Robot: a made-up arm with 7 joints. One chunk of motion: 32 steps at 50 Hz.
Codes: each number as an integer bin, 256 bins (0 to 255) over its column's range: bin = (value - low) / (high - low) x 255, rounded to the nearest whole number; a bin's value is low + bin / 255 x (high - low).
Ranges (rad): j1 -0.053..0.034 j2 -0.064..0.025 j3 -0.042..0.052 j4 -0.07..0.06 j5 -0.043..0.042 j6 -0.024..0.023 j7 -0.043..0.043
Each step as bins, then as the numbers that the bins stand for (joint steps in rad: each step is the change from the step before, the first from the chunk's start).
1 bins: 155 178 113 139 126 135 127
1 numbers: -0.00012 -0.00187 -0.00035 0.00086 -0.00100 0.00088 -0.00017
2 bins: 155 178 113 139 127 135 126
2 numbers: -0.00012 -0.00187 -0.00035 0.00086 -0.00067 0.00088 -0.00051
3 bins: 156 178 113 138 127 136 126
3 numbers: 0.00022 -0.00187 -0.00035 0.00035 -0.00067 0.00107 -0.00051
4 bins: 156 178 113 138 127 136 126
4 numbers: 0.00022 -0.00187 -0.00035 0.00035 -0.00067 0.00107 -0.00051
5 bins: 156 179 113 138 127 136 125
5 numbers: 0.00022 -0.00153 -0.00035 0.00035 -0.00067 0.00107 -0.00084
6 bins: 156 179 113 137 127 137 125
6 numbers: 0.00022 -0.00153 -0.00035 -0.00016 -0.00067 0.00125 -0.00084
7 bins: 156 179 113 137 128 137 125
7 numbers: 0.00022 -0.00153 -0.00035 -0.00016 -0.00033 0.00125 -0.00084
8 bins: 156 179 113 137 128 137 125
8 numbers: 0.00022 -0.00153 -0.00035 -0.00016 -0.00033 0.00125 -0.00084
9 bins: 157 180 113 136 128 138 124
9 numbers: 0.00056 -0.00118 -0.00035 -0.00067 -0.00033 0.00144 -0.00118
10 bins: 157 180 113 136 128 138 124
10 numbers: 0.00056 -0.00118 -0.00035 -0.00067 -0.00033 0.00144 -0.00118
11 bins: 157 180 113 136 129 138 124
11 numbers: 0.00056 -0.00118 -0.00035 -0.00067 0.00000 0.00144 -0.00118
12 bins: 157 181 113 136 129 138 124
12 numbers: 0.00056 -0.00083 -0.00035 -0.00067 0.00000 0.00144 -0.00118
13 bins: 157 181 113 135 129 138 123
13 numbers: 0.00056 -0.00083 -0.00035 -0.00118 0.00000 0.00144 -0.00152
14 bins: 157 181 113 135 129 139 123
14 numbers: 0.00056 -0.00083 -0.00035 -0.00118 0.00000 0.00162 -0.00152
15 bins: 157 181 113 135 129 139 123
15 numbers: 0.00056 -0.00083 -0.00035 -0.00118 0.00000 0.00162 -0.00152
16 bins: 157 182 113 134 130 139 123
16 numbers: 0.00056 -0.00048 -0.00035 -0.00169 0.00033 0.00162 -0.00152
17 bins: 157 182 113 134 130 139 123
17 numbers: 0.00056 -0.00048 -0.00035 -0.00169 0.00033 0.00162 -0.00152
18 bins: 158 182 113 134 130 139 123
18 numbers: 0.00091 -0.00048 -0.00035 -0.00169 0.00033 0.00162 -0.00152
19 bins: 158 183 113 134 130 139 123
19 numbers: 0.00091 -0.00013 -0.00035 -0.00169 0.00033 0.00162 -0.00152
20 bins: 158 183 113 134 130 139 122
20 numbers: 0.00091 -0.00013 -0.00035 -0.00169 0.00033 0.00162 -0.00185
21 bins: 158 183 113 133 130 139 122
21 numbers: 0.00091 -0.00013 -0.00035 -0.00220 0.00033 0.00162 -0.00185
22 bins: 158 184 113 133 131 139 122
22 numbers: 0.00091 0.00022 -0.00035 -0.00220 0.00067 0.00162 -0.00185
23 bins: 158 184 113 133 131 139 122
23 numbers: 0.00091 0.00022 -0.00035 -0.00220 0.00067 0.00162 -0.00185
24 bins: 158 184 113 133 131 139 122
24 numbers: 0.00091 0.00022 -0.00035 -0.00220 0.00067 0.00162 -0.00185
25 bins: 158 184 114 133 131 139 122
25 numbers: 0.00091 0.00022 0.00002 -0.00220 0.00067 0.00162 -0.00185
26 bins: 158 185 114 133 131 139 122
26 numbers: 0.00091 0.00057 0.00002 -0.00220 0.00067 0.00162 -0.00185
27 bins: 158 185 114 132 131 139 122
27 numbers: 0.00091 0.00057 0.00002 -0.00271 0.00067 0.00162 -0.00185
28 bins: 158 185 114 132 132 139 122
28 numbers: 0.00091 0.00057 0.00002 -0.00271 0.00100 0.00162 -0.00185
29 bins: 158 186 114 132 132 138 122
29 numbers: 0.00091 0.00092 0.00002 -0.00271 0.00100 0.00144 -0.00185
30 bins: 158 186 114 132 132 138 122
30 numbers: 0.00091 0.00092 0.00002 -0.00271 0.00100 0.00144 -0.00185
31 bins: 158 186 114 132 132 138 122
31 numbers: 0.00091 0.00092 0.00002 -0.00271 0.00100 0.00144 -0.00185
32 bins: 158 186 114 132 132 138 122
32 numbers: 0.00091 0.00092 0.00002 -0.00271 0.00100 0.00144 -0.00185
